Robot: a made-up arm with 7 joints.
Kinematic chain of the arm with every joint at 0, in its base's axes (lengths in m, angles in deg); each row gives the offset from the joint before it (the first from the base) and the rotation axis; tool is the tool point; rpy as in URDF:
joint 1: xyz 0 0 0.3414 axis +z
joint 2: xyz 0 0 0 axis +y
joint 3: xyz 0 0 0.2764 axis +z
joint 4: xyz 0.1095 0 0 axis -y
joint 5: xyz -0.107 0 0.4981 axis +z
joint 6: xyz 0 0 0 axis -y
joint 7: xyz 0.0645 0 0 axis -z
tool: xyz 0 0 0 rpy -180 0 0
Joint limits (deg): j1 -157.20..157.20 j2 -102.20..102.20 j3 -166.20..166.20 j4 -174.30..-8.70 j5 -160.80..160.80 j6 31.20..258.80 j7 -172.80..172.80
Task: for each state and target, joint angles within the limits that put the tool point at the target. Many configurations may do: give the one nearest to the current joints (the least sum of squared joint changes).
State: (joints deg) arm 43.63 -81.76 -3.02 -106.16 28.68 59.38 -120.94
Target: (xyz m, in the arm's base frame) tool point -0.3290 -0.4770 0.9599
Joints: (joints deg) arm 49.02 -80.99 -7.81 -56.45 29.91 77.51 -120.94
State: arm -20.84 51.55 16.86 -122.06 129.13 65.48 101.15
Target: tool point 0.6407 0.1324 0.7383
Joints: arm -13.85 -2.89 22.77 -93.76 129.71 61.17 101.15
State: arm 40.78 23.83 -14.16 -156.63 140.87 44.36 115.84
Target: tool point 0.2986 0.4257 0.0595
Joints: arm 52.64 27.15 -0.74 -135.83 141.48 44.60 115.84
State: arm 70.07 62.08 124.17 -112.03 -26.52 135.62 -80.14
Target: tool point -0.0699 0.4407 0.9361
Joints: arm 45.92 84.22 145.74 -100.46 -27.80 139.88 -80.14
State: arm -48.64 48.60 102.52 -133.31 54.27 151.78 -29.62
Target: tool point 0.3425 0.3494 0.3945
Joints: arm -65.30 58.86 112.58 -152.52 56.89 158.72 -29.62
